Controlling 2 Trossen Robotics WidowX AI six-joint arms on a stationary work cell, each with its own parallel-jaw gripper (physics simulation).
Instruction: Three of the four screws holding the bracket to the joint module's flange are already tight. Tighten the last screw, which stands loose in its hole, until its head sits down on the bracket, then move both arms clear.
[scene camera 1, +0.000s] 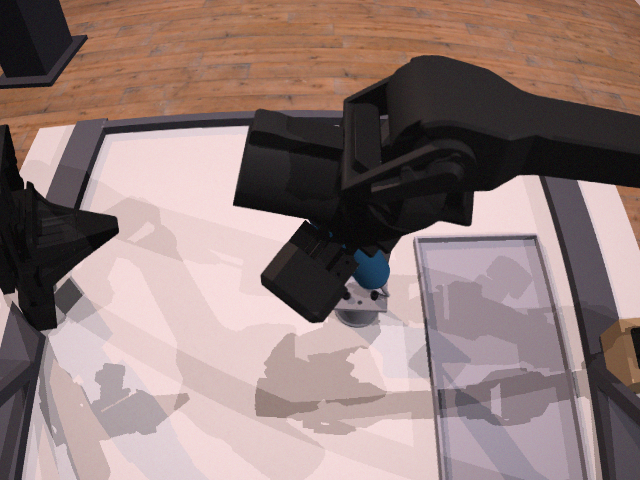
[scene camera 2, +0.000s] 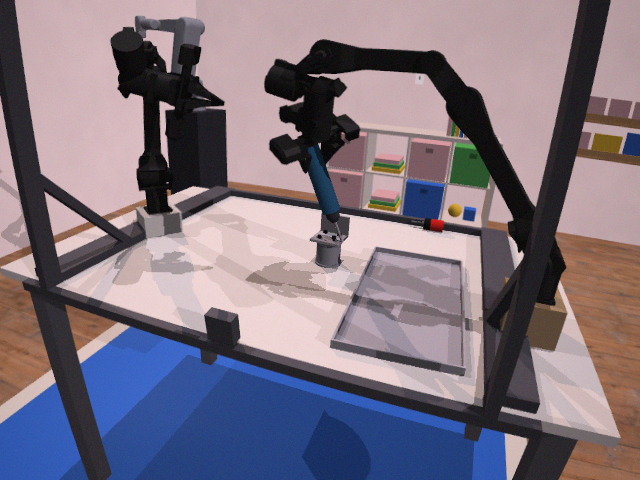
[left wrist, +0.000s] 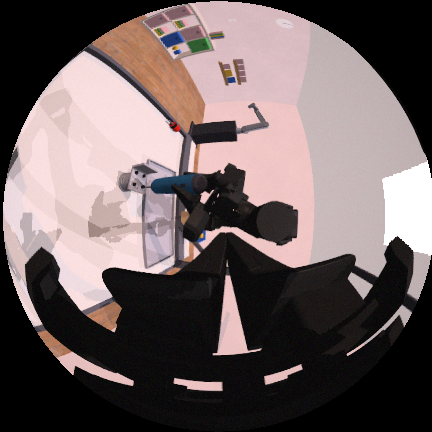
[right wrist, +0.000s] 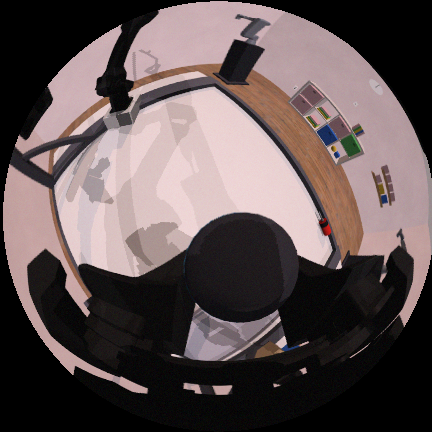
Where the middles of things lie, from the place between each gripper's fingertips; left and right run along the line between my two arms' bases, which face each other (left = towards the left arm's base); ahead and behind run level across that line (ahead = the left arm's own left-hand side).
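Blue screwdriver (scene camera 2: 318, 173): my left gripper is 110 mm short of it, 170 mm to the left of it and 180 mm above it. Grey bracket (scene camera 1: 357, 293): 140 mm ahead of my left hand, 190 mm to the right of it and 280 mm below it.
My right hand is 20 mm to the left of the blue screwdriver and 50 mm above it. The grey bracket is 30 mm ahead of my right hand, 40 mm to the right of it and 140 mm below it.
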